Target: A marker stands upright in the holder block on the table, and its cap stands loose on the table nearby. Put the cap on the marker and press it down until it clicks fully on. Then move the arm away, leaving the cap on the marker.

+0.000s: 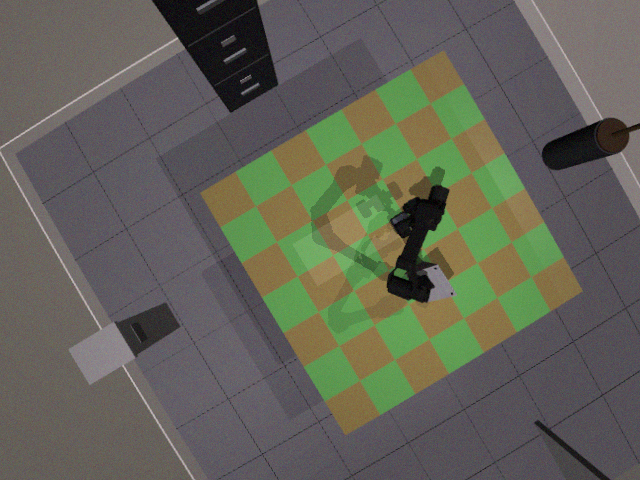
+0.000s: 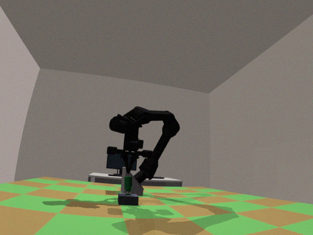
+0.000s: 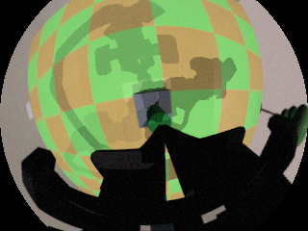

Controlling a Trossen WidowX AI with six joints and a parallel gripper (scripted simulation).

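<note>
The green cap lies 40 mm below my gripper tip. From my gripper tip the other things lie so: dark grey holder block: 10 mm to the left, 100 mm below.
</note>
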